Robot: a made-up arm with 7 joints. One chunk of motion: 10 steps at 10 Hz.
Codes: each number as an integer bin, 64 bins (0 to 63) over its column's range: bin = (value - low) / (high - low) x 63, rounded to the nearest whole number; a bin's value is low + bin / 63 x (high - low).
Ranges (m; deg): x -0.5..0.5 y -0.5..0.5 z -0.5..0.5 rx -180..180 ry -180..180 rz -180..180
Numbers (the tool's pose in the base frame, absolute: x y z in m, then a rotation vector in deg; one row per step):
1: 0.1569 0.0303 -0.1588 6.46 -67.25 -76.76
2: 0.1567 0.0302 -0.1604 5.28 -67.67 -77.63
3: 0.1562 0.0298 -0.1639 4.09 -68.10 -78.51
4: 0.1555 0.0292 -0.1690 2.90 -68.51 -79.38
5: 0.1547 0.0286 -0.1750 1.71 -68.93 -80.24
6: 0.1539 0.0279 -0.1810 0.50 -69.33 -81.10
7: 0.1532 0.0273 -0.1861 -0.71 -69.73 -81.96
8: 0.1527 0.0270 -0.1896 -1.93 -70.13 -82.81
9: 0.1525 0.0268 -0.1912 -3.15 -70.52 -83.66
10: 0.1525 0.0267 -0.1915 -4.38 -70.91 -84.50
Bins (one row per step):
1: 41 33 21 33 20 18
2: 41 33 21 32 20 18
3: 41 33 21 32 20 18
4: 41 33 21 32 20 18
5: 41 33 20 32 19 17
6: 41 33 20 32 19 17
7: 41 33 20 31 19 17
8: 41 33 20 31 19 17
9: 41 33 19 31 19 17
10: 41 33 19 31 19 17

